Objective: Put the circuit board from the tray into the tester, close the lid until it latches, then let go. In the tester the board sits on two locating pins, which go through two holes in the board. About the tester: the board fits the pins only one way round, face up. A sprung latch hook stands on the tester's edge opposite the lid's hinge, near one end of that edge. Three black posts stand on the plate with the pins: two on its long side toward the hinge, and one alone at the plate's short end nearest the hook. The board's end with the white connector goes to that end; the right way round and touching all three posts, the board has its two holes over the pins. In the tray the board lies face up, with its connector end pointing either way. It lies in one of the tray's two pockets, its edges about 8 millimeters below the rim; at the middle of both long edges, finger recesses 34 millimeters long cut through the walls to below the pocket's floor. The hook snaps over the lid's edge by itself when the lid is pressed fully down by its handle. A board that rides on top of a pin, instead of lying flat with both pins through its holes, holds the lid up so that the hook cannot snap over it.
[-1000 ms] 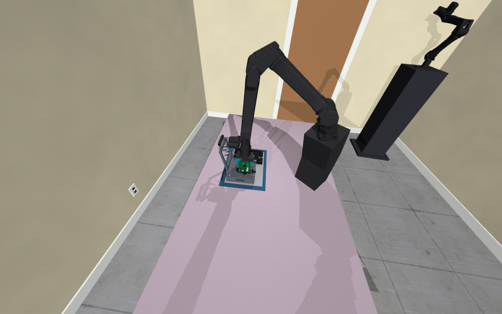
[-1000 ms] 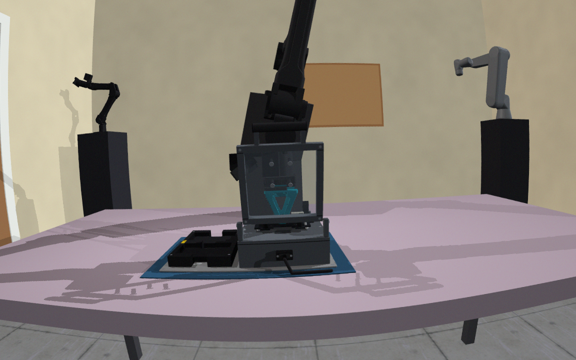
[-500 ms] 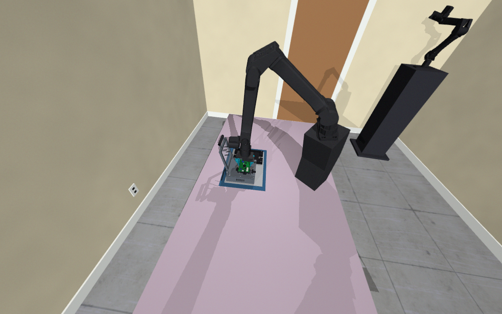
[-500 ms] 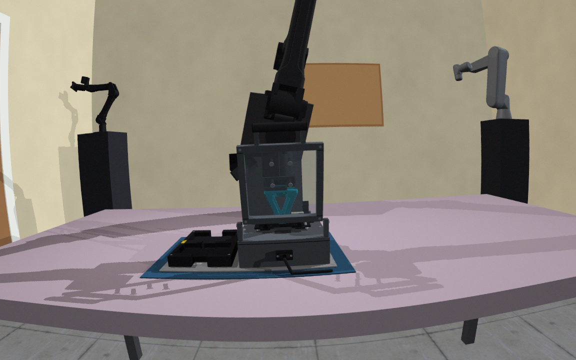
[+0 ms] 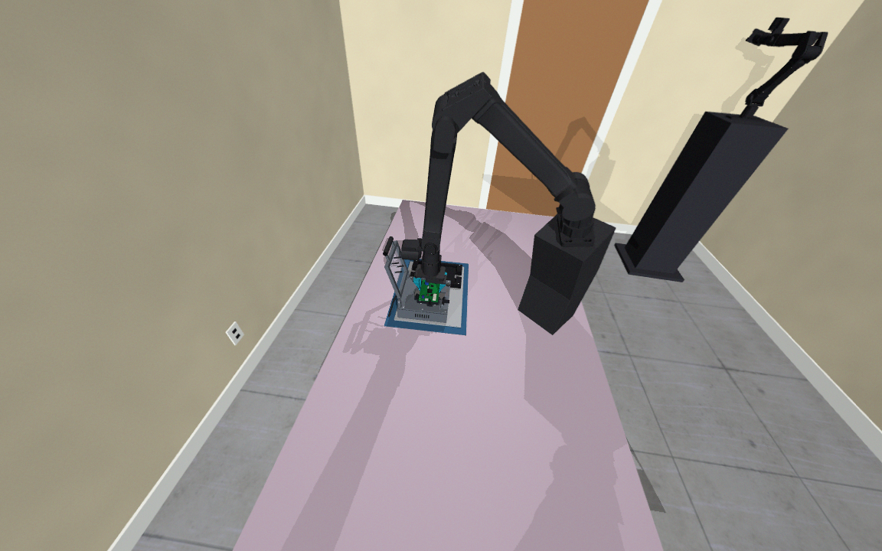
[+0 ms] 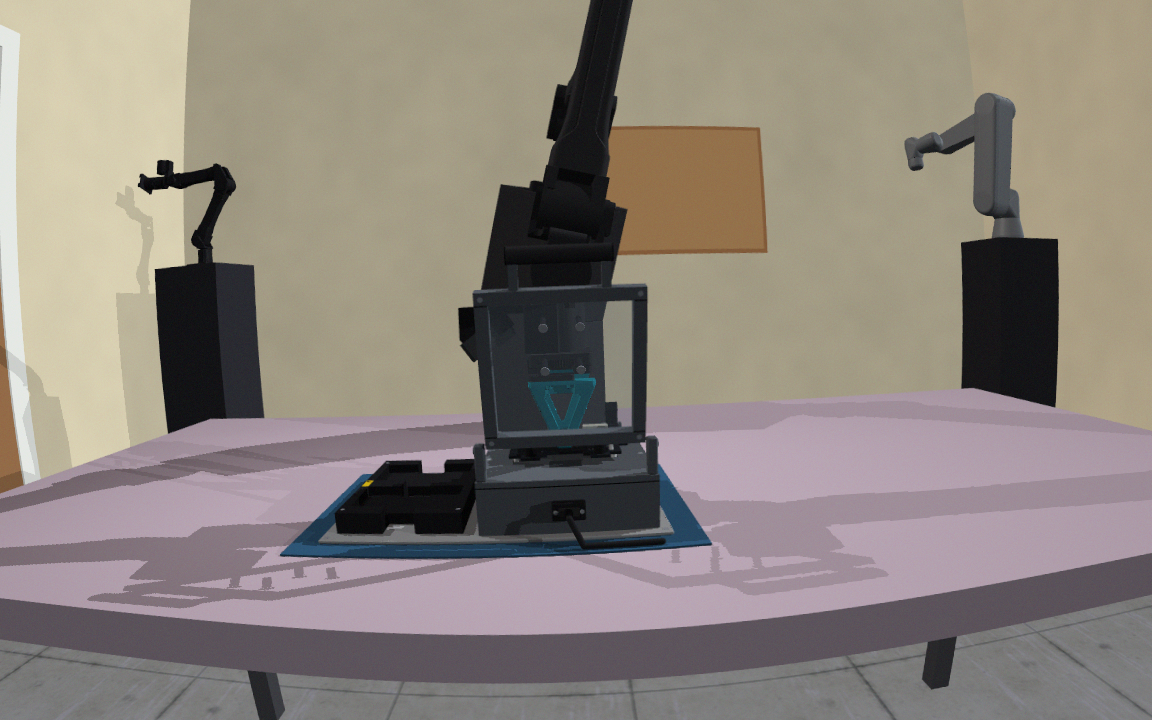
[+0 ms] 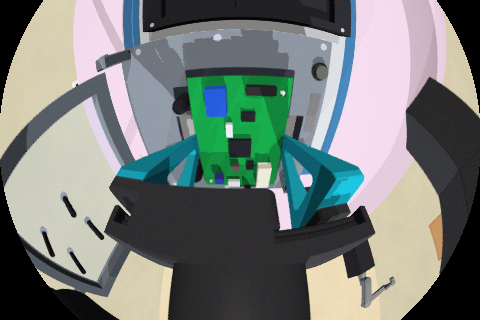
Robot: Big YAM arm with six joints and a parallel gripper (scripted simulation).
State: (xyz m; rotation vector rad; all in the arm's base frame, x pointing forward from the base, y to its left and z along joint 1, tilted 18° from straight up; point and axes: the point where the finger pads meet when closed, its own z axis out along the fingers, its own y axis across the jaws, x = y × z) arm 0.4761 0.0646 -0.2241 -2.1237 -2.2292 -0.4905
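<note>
The green circuit board lies right at my hand. From my hand the other things lie so: pin plate (1 cm to the left, 1 cm below); lid (12 cm ahead, 1 cm to the left, 10 cm above).
</note>
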